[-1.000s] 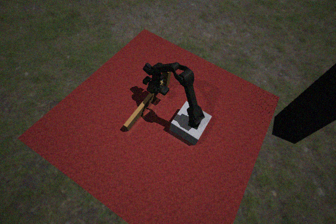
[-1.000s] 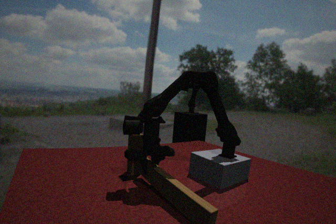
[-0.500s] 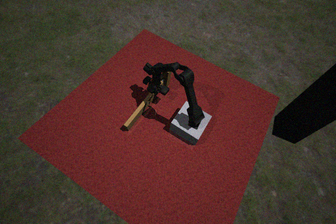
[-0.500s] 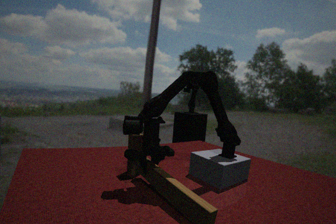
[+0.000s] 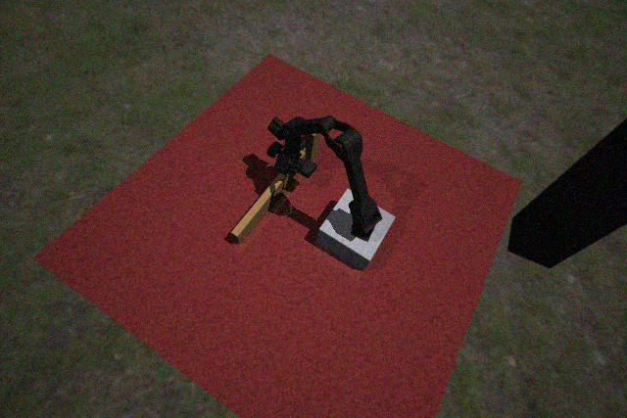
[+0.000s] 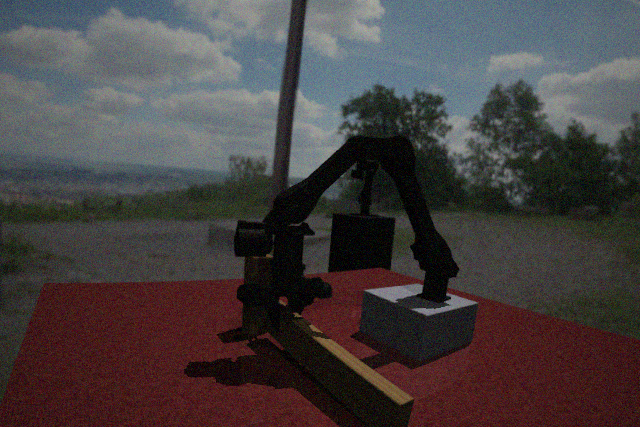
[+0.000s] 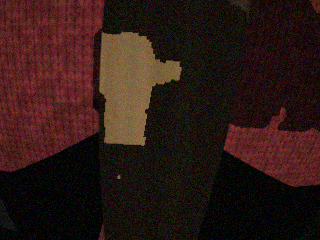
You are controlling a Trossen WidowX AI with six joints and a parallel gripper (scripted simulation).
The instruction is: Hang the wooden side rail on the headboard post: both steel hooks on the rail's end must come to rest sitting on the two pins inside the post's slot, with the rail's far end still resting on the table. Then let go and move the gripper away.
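My gripper tip is 13 cm to the left of the wooden headboard post, 4 cm below it and 2 cm past it.
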